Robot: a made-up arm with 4 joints. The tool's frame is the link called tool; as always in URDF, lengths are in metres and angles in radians.
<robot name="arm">
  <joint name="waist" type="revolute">
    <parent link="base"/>
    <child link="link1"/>
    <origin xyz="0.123 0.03 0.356"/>
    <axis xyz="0 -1 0"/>
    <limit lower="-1.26" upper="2.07" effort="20" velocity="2.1"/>
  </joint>
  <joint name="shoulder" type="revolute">
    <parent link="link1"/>
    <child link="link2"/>
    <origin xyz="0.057 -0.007 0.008"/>
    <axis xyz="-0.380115 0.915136 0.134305"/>
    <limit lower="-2.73" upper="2.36" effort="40" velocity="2.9"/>
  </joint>
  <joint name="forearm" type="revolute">
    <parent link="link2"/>
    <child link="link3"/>
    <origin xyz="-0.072 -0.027 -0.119"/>
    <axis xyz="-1 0 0"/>
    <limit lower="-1.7" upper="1.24" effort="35" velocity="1.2"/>
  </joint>
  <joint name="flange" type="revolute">
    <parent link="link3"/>
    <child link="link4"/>
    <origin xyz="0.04 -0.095 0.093"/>
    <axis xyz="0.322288 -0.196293 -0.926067"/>
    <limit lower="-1.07" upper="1.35" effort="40" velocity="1.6"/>
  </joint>
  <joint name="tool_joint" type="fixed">
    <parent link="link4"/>
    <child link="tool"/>
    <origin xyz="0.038 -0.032 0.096" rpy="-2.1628 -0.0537 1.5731"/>
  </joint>
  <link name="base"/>
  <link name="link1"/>
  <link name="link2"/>
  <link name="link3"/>
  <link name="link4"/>
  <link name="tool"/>
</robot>
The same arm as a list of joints. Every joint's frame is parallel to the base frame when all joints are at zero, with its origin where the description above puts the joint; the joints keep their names.
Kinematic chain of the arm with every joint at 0, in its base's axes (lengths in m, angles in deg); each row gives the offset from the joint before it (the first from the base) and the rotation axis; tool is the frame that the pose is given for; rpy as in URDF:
waist: xyz 0.123 0.03 0.356 axis -y
shoulder: xyz 0.057 -0.007 0.008 axis -0.380115 0.915136 0.134305
forearm: xyz -0.072 -0.027 -0.119 axis -x
flange: xyz 0.04 -0.095 0.093 axis 0.322288 -0.196293 -0.926067
tool: xyz 0.038 -0.032 0.096 rpy -123.92 -3.08 90.13
Joint limits (deg, base to tool): -72.19..118.6 -156.42..135.22 -97.4..71.05 -61.31..77.35

